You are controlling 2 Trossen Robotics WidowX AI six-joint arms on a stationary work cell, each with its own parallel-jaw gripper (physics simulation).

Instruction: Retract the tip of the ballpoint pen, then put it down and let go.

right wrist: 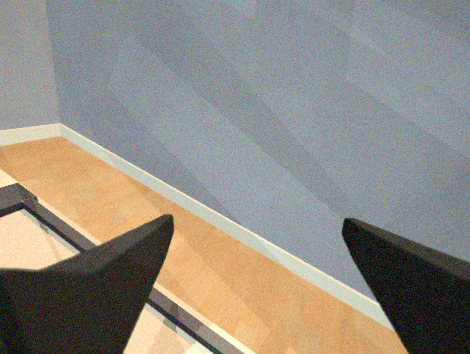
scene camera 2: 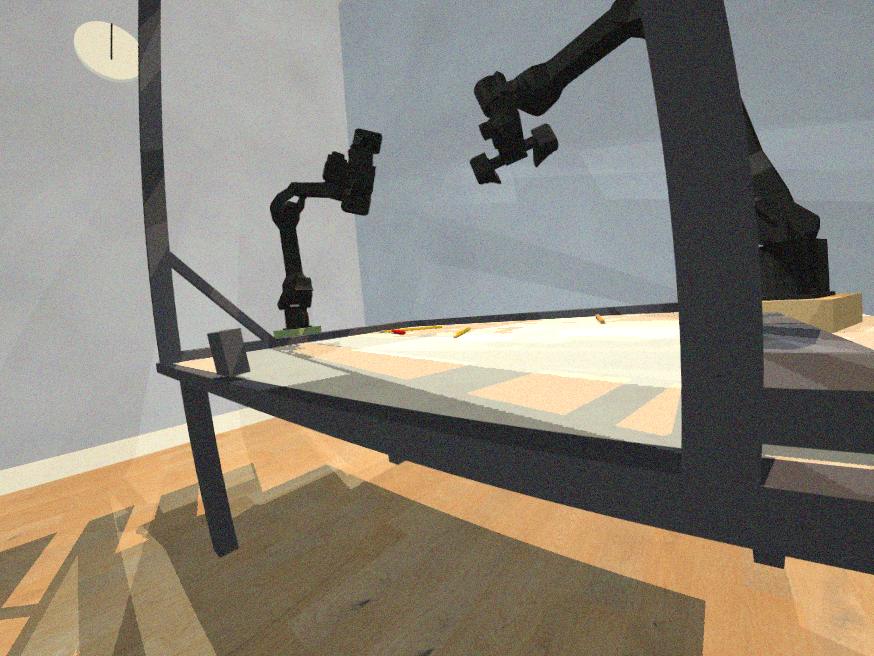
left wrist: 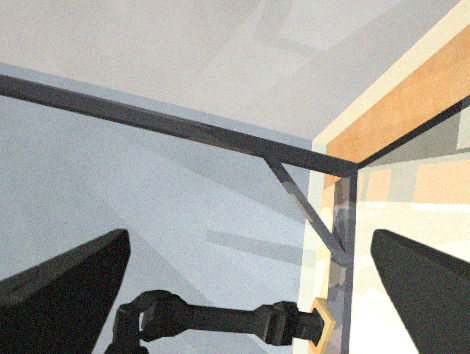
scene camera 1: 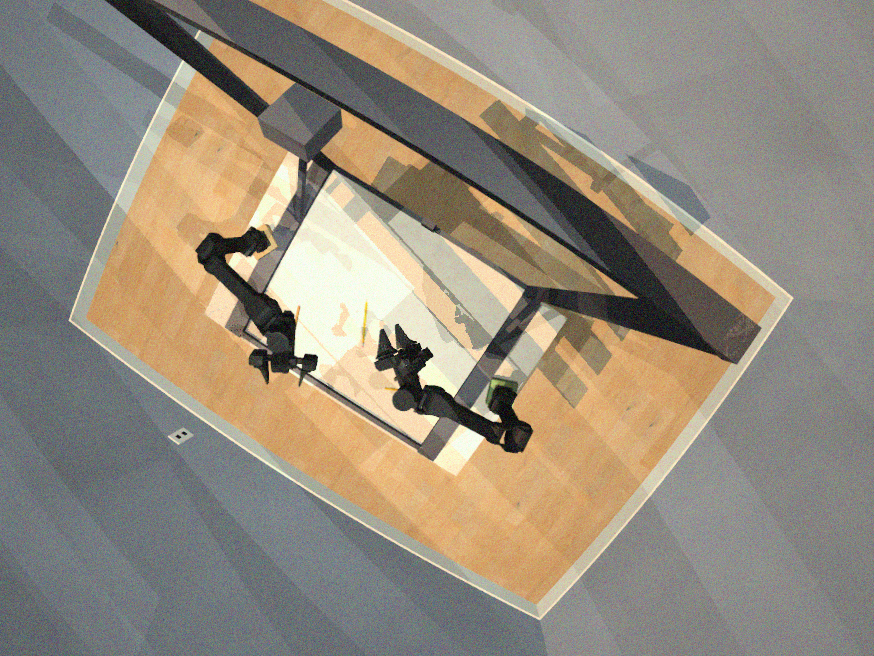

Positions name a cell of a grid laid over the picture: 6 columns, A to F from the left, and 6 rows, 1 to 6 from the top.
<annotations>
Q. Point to an overhead beam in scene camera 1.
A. D2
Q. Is the left gripper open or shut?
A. Open.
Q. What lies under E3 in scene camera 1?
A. A dark frame post.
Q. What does the left gripper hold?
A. Nothing.
</annotations>
